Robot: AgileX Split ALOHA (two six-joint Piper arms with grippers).
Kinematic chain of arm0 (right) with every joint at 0, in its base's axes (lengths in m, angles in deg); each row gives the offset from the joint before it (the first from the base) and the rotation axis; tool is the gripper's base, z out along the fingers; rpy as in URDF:
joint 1: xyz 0 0 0.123 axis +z
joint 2: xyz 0 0 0 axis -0.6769 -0.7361 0
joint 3: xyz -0.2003 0.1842 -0.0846 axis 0.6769 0.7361 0
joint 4: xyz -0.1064 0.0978 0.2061 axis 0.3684 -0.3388 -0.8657
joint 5: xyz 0 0 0 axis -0.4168 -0.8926 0.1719
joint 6: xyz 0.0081 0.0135 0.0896 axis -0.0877 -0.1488 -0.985
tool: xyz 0 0 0 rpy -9.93 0.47 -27.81
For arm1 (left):
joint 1: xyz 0 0 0.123 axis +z
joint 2: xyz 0 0 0 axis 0.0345 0.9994 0
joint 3: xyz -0.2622 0.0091 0.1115 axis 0.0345 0.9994 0
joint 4: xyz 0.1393 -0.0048 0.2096 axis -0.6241 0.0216 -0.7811
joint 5: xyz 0 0 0 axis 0.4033 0.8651 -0.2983
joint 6: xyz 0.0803 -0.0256 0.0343 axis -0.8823 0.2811 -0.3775
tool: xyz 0 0 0 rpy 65.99 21.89 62.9
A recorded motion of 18 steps. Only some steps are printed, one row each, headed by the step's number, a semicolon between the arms.
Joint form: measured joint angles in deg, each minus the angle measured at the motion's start. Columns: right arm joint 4, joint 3, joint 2, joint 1, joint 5, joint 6; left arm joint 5, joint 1, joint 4, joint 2, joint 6, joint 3.
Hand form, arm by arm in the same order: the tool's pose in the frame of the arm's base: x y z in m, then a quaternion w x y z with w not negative. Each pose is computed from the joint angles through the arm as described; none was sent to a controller.
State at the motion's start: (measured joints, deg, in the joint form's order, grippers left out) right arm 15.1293 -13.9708 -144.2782 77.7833 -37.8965 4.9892; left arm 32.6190 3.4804 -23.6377 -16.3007 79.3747 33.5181
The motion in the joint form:
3: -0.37 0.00 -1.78 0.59 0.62 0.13; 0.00 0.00 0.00 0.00 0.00 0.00
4: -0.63 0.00 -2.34 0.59 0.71 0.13; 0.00 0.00 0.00 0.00 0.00 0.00
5: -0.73 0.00 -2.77 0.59 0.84 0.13; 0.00 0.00 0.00 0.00 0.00 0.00
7: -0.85 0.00 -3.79 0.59 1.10 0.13; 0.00 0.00 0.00 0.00 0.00 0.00
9: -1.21 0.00 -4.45 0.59 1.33 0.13; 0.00 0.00 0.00 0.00 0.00 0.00
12: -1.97 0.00 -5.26 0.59 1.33 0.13; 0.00 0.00 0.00 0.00 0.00 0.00
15: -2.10 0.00 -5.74 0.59 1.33 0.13; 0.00 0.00 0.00 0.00 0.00 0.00
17: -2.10 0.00 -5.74 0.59 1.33 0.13; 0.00 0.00 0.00 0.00 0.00 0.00
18: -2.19 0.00 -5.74 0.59 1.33 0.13; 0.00 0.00 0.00 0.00 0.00 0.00
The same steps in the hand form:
3: 0.3573 0.2670 0.2253 0.08411 -0.35566 0.92844 0.06662; -0.0092 -0.0072 0.2699 0.50051 0.03464 0.86497 -0.01129
4: 0.3580 0.2680 0.2210 0.07964 -0.35488 0.92906 0.06764; -0.0092 -0.0072 0.2699 0.50051 0.03464 0.86497 -0.01129
5: 0.3587 0.2686 0.2177 0.07693 -0.35449 0.92943 0.06774; -0.0092 -0.0072 0.2699 0.50051 0.03464 0.86497 -0.01129
7: 0.3602 0.2699 0.2098 0.07033 -0.35388 0.93024 0.06693; -0.0092 -0.0072 0.2699 0.50051 0.03464 0.86497 -0.01129
9: 0.3610 0.2711 0.2047 0.06600 -0.35262 0.93090 0.06877; -0.0092 -0.0072 0.2699 0.50051 0.03464 0.86497 -0.01129
12: 0.3613 0.2727 0.1985 0.05767 -0.35027 0.93202 0.07299; -0.0092 -0.0072 0.2699 0.50051 0.03464 0.86497 -0.01129
15: 0.3617 0.2732 0.1947 0.05338 -0.34978 0.93246 0.07293; -0.0092 -0.0072 0.2699 0.50051 0.03464 0.86497 -0.01129
17: 0.3617 0.2732 0.1947 0.05338 -0.34978 0.93246 0.07293; -0.0092 -0.0072 0.2699 0.50051 0.03464 0.86497 -0.01129
18: 0.3616 0.2733 0.1947 0.05320 -0.34951 0.93252 0.07364; -0.0092 -0.0072 0.2699 0.50051 0.03464 0.86497 -0.01129

